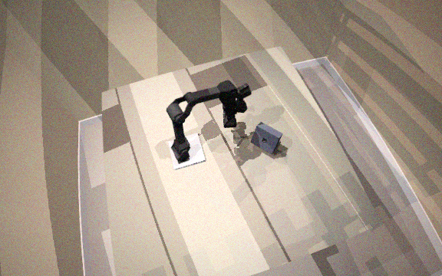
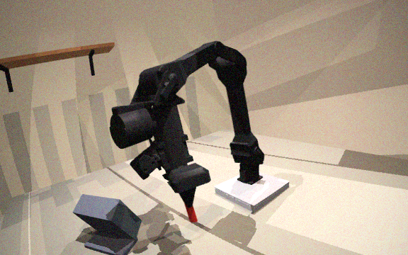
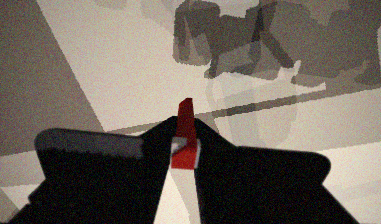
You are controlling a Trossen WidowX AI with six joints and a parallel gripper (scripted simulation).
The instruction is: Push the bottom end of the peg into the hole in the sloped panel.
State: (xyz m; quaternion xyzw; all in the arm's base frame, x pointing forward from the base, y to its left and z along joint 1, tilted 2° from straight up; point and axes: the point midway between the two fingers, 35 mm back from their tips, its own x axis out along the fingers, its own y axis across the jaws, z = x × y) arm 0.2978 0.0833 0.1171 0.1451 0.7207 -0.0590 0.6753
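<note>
Now: gripper tip 160 mm to the left of the blue-grey sloped panel, 150 mm short of it and 40 mm above it. Also, from my gripper tip: red peg: 20 mm above.
</note>
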